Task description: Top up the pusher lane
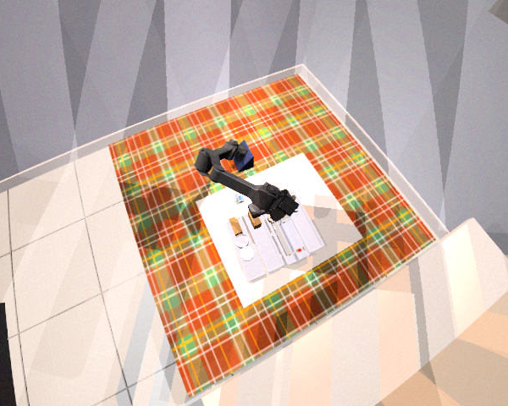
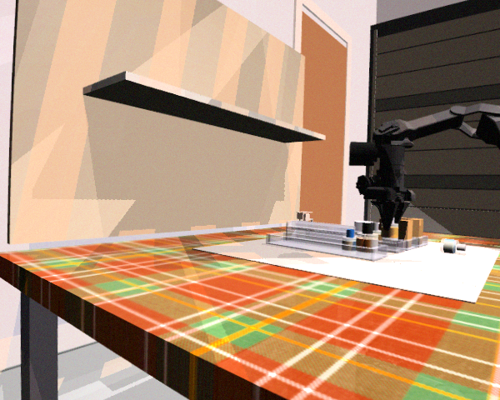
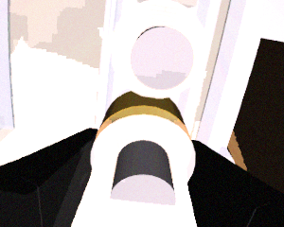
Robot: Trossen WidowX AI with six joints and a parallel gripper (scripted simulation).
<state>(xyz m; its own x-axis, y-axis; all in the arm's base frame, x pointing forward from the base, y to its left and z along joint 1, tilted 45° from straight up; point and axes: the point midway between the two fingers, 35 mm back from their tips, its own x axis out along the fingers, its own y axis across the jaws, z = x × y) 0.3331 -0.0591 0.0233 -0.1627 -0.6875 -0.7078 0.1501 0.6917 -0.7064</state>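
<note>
Now: the small loose jar 14 cm behind my gripper tip, 8 cm to the right of it and 3 cm below it. Also, from my gripper tip: lane rack: 14 cm ahead, 3 cm below.
</note>
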